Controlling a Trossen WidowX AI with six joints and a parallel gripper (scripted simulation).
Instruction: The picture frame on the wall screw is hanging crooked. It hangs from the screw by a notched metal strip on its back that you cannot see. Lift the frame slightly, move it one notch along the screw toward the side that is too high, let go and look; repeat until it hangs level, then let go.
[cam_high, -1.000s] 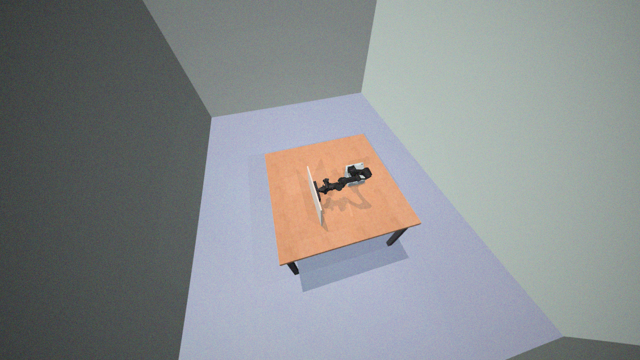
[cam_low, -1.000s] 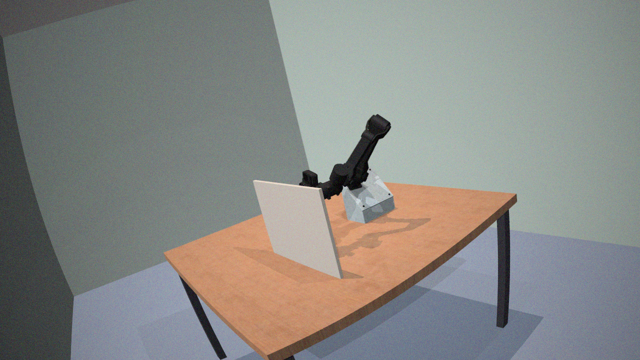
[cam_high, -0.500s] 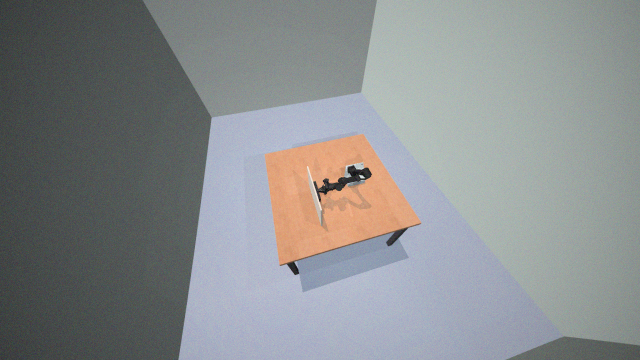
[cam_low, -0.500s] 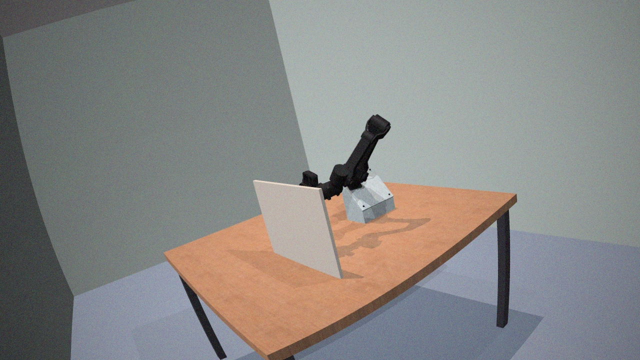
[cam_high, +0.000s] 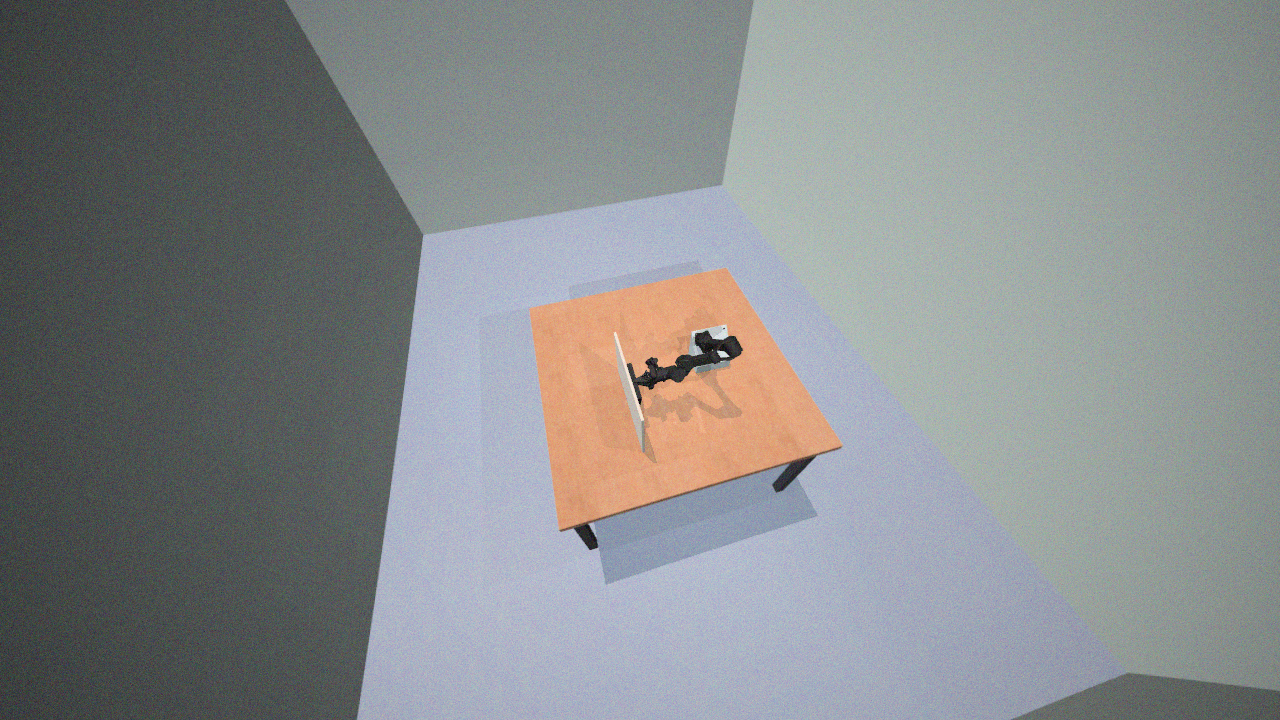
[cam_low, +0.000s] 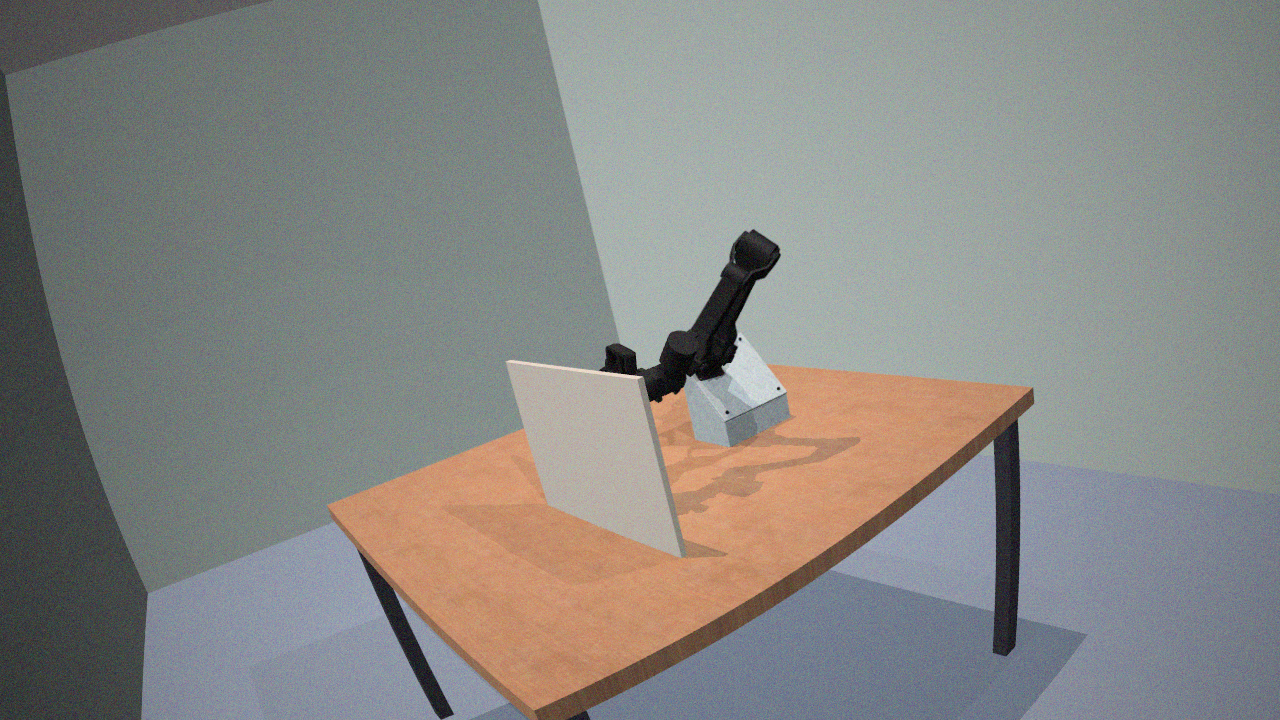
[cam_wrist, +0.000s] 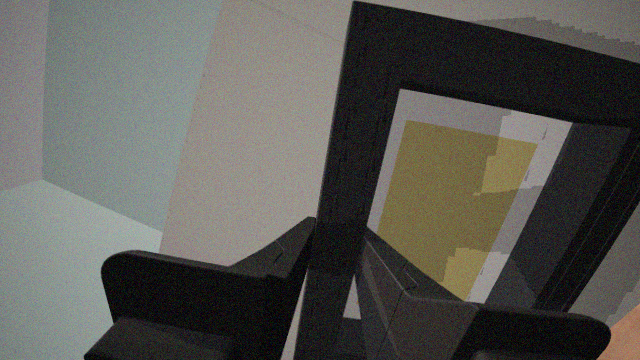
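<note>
Now: gripper tip 5 cm above the picture frame and 2 cm to the left of it. Round my gripper tip: wall panel: 7 cm below, 1 cm ahead.
</note>
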